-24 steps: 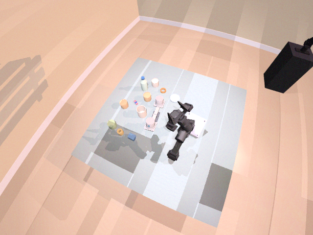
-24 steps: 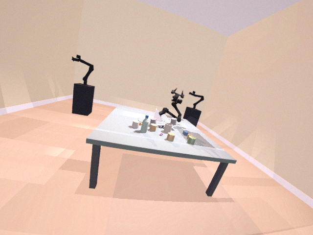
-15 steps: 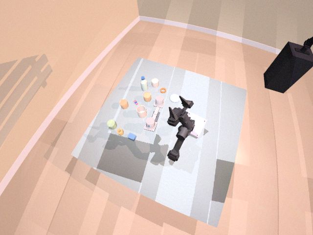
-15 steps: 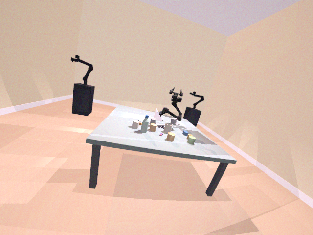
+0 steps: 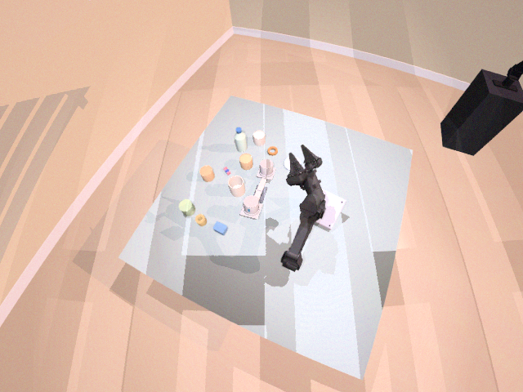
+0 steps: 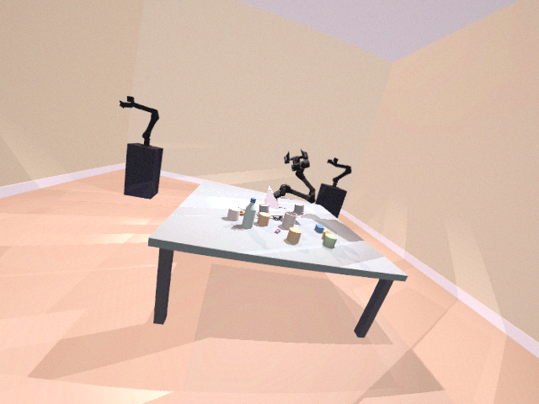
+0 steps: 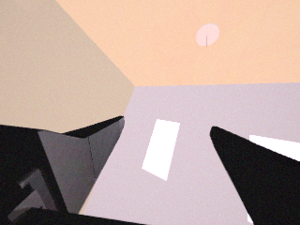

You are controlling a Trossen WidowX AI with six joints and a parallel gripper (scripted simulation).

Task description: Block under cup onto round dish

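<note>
Now: gripper tip 18 cm short of the pale green block, 16 cm to the left of it and 45 cm above it. The rest, counted from my gripper tip: grey cup (17 cm ahead, 11 cm to the left, 38 cm below); pale round dish (6 cm ahead, 28 cm to the right, 49 cm below); balance (17 cm ahead, 3 cm to the right, 45 cm below).
</note>
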